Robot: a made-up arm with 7 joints. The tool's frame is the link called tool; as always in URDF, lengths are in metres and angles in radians. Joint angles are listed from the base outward. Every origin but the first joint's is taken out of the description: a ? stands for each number. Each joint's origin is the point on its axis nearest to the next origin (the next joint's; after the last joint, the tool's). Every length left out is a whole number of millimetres.
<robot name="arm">
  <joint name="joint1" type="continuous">
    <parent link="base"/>
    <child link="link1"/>
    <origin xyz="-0.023 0.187 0.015" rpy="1.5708 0 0"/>
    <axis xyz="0 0 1"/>
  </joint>
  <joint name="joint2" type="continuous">
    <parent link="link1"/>
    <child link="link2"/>
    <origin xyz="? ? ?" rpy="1.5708 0 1.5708"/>
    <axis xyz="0 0 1"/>
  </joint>
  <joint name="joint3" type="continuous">
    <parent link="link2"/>
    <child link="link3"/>
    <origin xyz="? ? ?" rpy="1.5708 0 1.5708"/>
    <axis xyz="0 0 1"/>
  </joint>
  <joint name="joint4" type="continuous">
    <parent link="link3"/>
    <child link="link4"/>
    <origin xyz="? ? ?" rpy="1.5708 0 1.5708"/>
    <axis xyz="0 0 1"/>
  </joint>
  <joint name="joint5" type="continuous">
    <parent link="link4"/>
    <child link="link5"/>
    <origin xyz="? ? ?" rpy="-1.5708 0 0"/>
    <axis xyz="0 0 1"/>
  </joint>
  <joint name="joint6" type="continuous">
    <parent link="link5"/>
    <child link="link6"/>
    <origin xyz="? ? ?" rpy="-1.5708 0 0"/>
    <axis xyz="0 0 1"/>
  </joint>
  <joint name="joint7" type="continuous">
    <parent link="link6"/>
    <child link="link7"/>
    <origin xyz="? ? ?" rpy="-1.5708 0 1.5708"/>
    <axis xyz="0 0 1"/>
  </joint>
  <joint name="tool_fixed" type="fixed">
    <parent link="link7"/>
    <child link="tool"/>
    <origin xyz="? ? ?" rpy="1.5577 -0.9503 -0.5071"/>
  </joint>
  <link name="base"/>
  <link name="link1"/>
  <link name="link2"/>
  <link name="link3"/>
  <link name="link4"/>
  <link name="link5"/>
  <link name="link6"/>
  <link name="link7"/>
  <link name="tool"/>
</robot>
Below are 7 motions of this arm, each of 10 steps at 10 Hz.
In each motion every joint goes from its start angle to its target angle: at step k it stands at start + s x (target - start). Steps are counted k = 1, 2, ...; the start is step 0. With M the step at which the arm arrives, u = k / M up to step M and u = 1 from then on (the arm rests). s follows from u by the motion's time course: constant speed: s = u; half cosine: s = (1 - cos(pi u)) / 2; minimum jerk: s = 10 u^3 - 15 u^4 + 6 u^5.
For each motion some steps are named. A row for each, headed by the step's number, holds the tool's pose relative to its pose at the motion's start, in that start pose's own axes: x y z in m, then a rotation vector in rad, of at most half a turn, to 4 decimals.
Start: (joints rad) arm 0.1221 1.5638 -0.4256 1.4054 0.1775 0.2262 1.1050
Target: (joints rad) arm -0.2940 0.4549 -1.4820 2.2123 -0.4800 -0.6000 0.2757
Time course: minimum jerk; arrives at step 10
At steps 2, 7, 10:
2: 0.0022 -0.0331 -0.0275 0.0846 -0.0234 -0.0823
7: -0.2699 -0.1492 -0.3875 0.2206 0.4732 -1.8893
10: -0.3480 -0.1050 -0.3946 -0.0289 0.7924 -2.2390

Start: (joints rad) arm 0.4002 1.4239 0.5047 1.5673 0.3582 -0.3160 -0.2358
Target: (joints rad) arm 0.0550 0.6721 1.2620 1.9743 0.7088 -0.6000 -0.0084
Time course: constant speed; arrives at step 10
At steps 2, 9, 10:
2: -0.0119 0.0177 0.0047 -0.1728 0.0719 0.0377
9: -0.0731 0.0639 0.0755 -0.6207 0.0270 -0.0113
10: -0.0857 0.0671 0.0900 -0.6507 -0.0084 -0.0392

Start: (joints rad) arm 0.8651 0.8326 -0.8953 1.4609 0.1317 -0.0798 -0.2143
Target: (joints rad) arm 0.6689 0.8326 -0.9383 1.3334 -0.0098 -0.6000 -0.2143
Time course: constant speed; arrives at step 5
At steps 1, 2, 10:
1: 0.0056 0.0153 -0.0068 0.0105 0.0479 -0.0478
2: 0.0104 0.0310 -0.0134 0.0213 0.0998 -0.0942
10: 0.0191 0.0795 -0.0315 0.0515 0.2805 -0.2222

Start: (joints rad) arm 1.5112 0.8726 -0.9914 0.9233 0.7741 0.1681 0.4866
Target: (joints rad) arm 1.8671 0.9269 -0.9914 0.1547 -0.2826 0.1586 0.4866
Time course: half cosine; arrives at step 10
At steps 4, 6, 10:
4: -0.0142 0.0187 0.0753 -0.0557 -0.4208 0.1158
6: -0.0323 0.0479 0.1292 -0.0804 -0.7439 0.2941
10: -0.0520 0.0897 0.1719 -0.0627 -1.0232 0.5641

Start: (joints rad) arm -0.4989 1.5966 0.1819 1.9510 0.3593 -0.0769 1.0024
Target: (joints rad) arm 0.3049 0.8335 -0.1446 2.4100 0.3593 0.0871 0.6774
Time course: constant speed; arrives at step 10
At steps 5, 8, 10:
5: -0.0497 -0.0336 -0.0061 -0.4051 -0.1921 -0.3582
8: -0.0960 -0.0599 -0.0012 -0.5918 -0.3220 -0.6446
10: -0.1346 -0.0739 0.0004 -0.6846 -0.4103 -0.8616

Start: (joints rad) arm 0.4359 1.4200 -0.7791 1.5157 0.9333 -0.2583 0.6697
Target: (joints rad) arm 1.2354 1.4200 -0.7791 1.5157 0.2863 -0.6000 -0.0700
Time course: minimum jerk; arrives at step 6
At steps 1, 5, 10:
1: -0.0052 -0.0051 0.0048 -0.0087 -0.0458 -0.0325
5: -0.1860 -0.0733 0.0901 -0.3410 -1.0666 -1.0254
10: -0.1937 -0.0733 0.0918 -0.3541 -1.0980 -1.0675

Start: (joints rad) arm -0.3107 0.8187 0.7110 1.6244 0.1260 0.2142 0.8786
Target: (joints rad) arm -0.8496 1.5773 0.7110 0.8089 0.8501 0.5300 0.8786
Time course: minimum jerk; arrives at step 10
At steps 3, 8, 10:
3: 0.0162 0.0117 0.0190 0.0151 0.0510 0.1552
8: 0.0187 0.0178 0.1311 -0.1140 0.1185 0.7594
10: 0.0153 0.0130 0.1381 -0.1325 0.1161 0.7885

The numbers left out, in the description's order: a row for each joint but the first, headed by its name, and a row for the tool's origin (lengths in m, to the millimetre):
joint2: -0.007 0.011 0
joint3: -0.19 0.017 0
joint4: -0.019 -0.018 0
joint5: -0.028 -0.259 0
joint6: 0.003 0.003 0
joint7: -0.034 0.002 0
tool: -0.022 -0.027 0

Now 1 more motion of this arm.
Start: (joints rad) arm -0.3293 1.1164 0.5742 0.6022 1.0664 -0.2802 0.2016
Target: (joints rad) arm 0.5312 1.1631 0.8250 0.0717 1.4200 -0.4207 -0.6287
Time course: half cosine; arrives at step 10
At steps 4, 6, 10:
4: 0.0092 0.0139 -0.0187 -0.6771 0.0382 0.0628
6: 0.0152 0.0264 -0.0533 -1.2506 0.0779 0.2774
10: 0.0121 0.0307 -0.1071 -1.7978 0.1115 0.7101

